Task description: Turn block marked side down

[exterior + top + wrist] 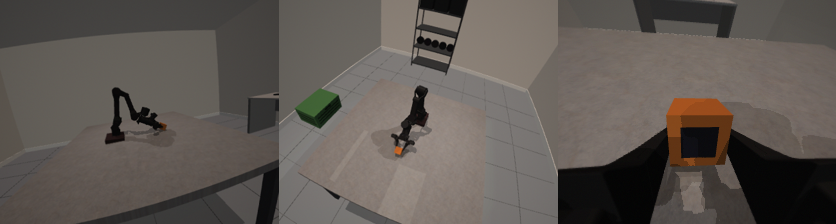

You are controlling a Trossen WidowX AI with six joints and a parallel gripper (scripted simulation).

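Right now my gripper tip is 1 cm past the orange block.
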